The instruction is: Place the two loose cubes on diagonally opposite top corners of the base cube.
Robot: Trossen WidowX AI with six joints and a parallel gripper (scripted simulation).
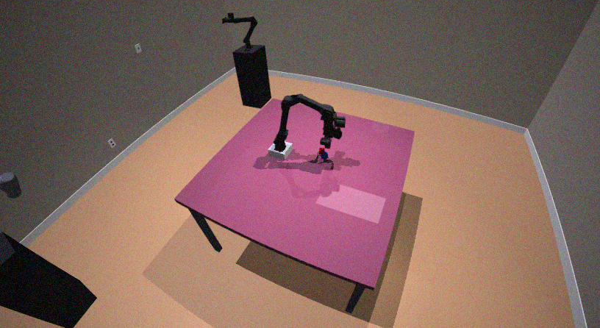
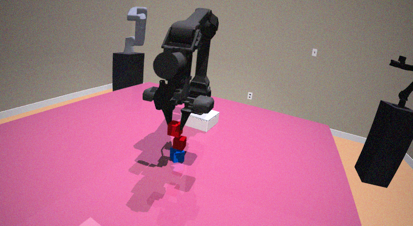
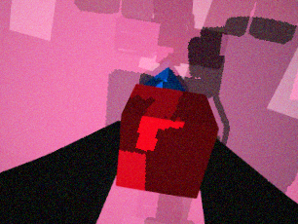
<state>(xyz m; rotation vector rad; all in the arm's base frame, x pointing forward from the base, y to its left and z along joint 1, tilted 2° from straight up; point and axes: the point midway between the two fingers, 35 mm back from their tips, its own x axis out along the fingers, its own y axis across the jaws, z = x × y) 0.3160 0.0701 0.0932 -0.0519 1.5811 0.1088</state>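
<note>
Right now the blue cube is 20 mm behind my gripper tip and 100 mm below it.
</note>
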